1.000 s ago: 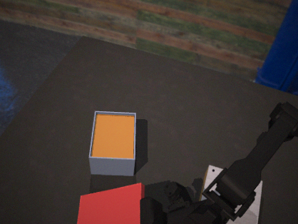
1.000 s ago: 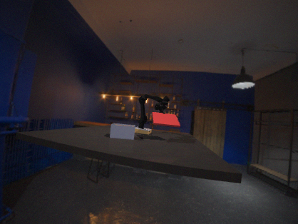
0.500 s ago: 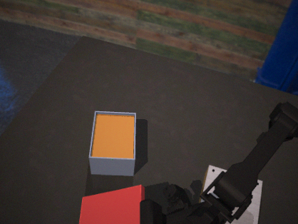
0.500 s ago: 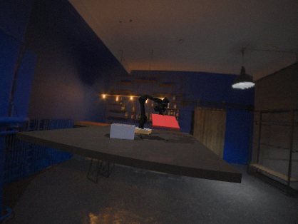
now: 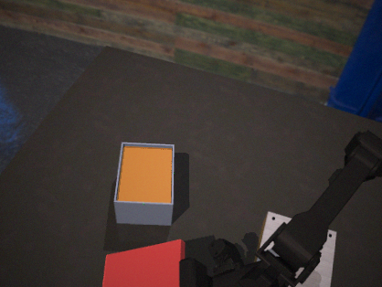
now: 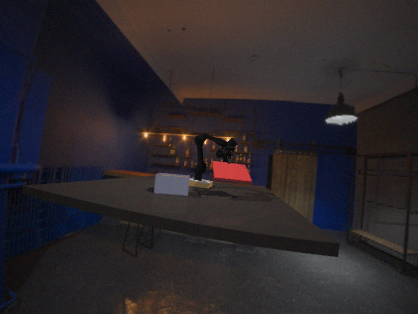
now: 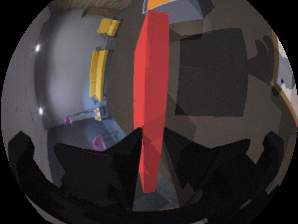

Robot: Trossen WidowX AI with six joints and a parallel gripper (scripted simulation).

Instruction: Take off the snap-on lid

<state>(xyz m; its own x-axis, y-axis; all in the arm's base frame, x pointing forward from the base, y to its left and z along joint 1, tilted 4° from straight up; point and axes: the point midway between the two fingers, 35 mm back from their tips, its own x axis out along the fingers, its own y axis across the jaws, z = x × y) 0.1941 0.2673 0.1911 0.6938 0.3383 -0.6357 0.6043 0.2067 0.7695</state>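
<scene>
The red lid is 70 mm ahead of my gripper tip, 30 mm to the left of it and 40 mm below it. Round my gripper tip: grey-blue storage box 210 mm ahead, 300 mm to the right, 150 mm below.
</scene>
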